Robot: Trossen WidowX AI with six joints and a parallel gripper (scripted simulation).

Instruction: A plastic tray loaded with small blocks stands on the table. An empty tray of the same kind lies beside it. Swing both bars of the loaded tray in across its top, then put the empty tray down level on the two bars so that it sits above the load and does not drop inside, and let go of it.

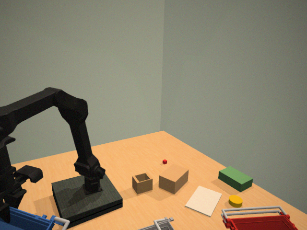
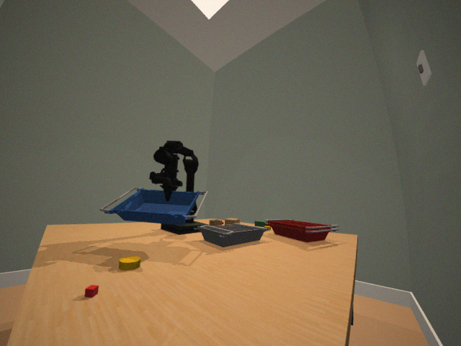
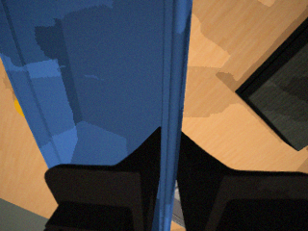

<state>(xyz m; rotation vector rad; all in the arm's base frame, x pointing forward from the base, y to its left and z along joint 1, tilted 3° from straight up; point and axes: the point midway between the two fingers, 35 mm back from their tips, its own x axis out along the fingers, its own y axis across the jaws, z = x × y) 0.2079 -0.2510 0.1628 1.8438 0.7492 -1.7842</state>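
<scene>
My gripper tip is now 6 cm to the left of the blue tray, 6 cm short of it and 1 cm above it. The rest, counted from my gripper tip: brown box: 45 cm to the left, 18 cm behind, 16 cm below; red block: 32 cm ahead, 28 cm to the right, 17 cm below; brown block: 58 cm to the left, 15 cm behind, 14 cm below.
</scene>
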